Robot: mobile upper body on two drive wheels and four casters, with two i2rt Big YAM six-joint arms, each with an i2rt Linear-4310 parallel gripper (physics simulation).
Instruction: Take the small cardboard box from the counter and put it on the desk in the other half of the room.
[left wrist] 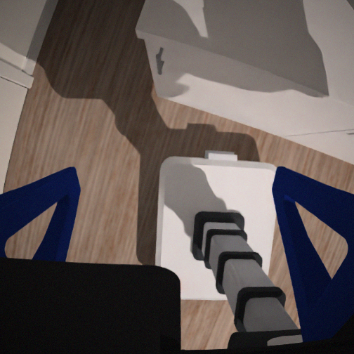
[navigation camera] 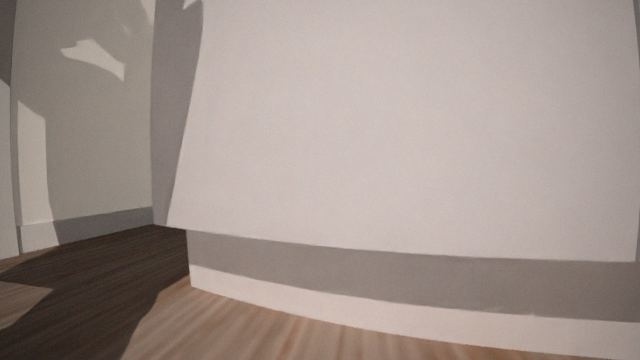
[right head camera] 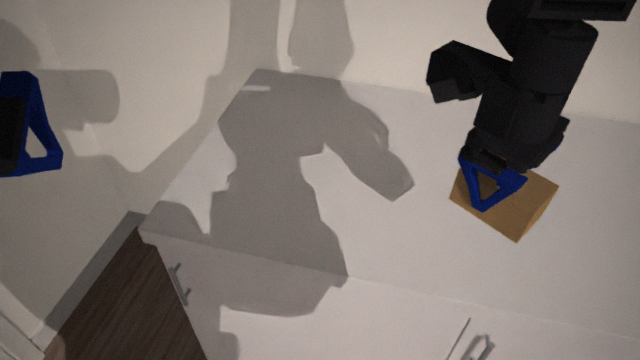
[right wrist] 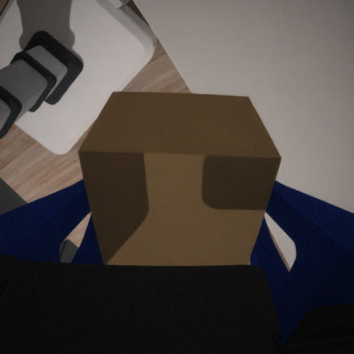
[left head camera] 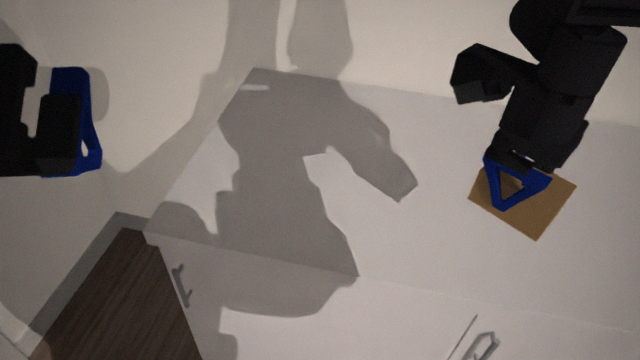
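Note:
The small cardboard box is a plain brown block. My right gripper is shut on it, with one blue finger at each side. The box is over the white counter, at the right of both head camera views. Its shadow falls apart from it on the counter top, so it looks raised. My left gripper is open and empty, its blue fingers wide apart, beyond the counter's left end in the head views. The desk does not show in any view.
The counter's front fills most of the navigation view. Drawer handles stick out from the counter. A pale wall stands behind and left. My white base is beside the counter on the wood floor.

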